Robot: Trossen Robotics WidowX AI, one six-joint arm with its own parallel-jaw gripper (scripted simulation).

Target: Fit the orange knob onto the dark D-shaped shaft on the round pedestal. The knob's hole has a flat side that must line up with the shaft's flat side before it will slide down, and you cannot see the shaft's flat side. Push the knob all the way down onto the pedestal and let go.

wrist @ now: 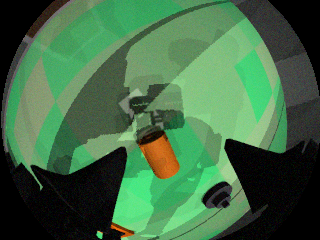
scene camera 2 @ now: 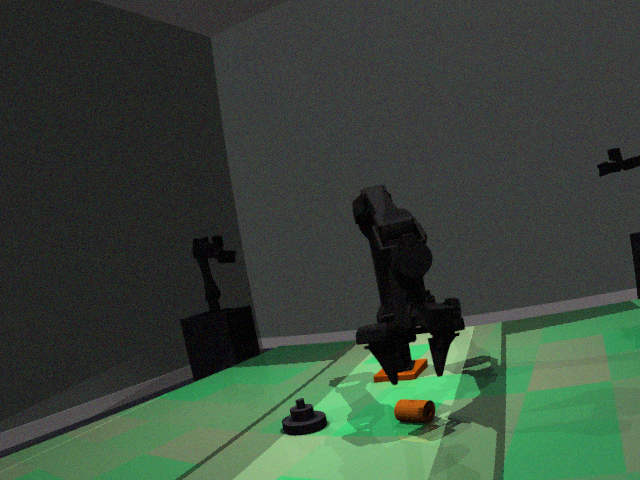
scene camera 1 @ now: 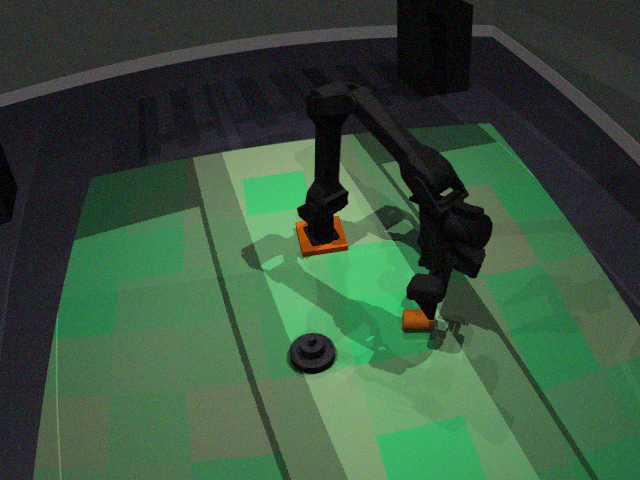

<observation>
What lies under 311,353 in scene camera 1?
A short shaft.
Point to an orange knob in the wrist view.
158,151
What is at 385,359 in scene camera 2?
My gripper.
</observation>
